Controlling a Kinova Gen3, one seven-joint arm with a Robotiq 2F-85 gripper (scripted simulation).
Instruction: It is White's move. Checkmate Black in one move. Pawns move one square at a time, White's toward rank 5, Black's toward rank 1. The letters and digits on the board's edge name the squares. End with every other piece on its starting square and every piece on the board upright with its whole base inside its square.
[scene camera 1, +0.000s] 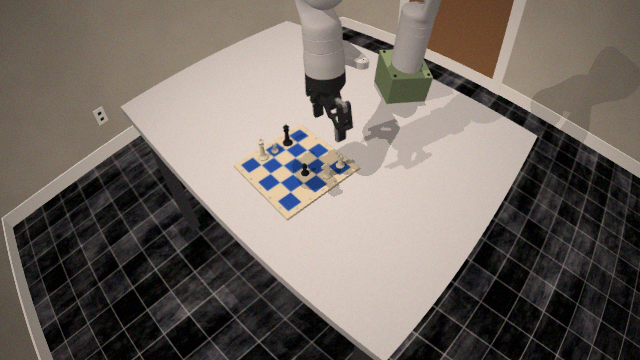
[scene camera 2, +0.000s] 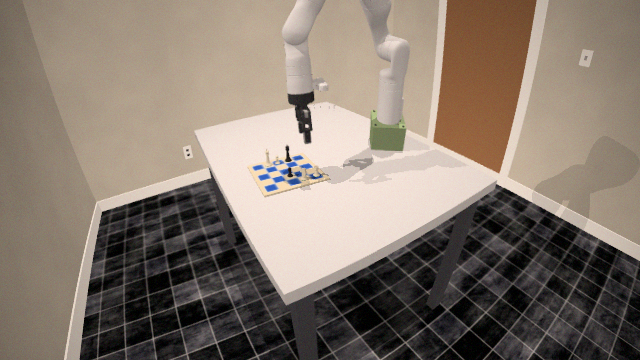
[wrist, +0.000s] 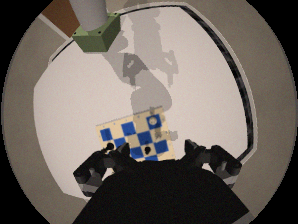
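Observation:
You'd find my gripper (scene camera 1: 329, 127) in that view, and it's there in scene camera 2 (scene camera 2: 305, 138) as well, plus the wrist view (wrist: 157, 147) has the gripper too.

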